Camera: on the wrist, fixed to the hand. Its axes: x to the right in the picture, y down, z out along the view.
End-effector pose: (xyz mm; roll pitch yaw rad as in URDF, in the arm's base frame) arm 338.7 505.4 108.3 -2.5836 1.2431 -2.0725
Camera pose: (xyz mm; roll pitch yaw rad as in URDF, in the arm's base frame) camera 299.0 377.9 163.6 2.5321 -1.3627 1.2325
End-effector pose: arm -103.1 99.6 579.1 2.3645 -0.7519 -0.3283
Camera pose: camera -68.5 239.9 577.5 -2.3527 0.6853 2.6699
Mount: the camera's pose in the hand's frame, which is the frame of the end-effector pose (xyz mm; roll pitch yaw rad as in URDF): -10.2 -97.5 -106.2 0.1086 0.1215 -3.1053
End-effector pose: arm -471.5 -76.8 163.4 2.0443 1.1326 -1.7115
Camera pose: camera -328.4 -57.6 156.4 -1.6643 -1.1387 1.1287
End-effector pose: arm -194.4 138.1 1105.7 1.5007 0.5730 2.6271
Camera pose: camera -186.3 19.7 1023.3 -1.3227 -0.5242 -0.6517
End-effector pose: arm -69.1 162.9 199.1 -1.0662 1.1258 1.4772
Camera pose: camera 72.8 176.0 222.9 0.9337 -1.0837 -1.3973
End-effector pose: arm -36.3 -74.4 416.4 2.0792 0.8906 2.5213
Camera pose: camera -91.4 -207.4 403.3 -1.8144 -0.9084 -0.8223
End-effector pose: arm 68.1 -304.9 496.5 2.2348 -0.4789 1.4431
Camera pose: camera -74.9 -290.4 481.7 -2.1854 0.4290 -1.8282
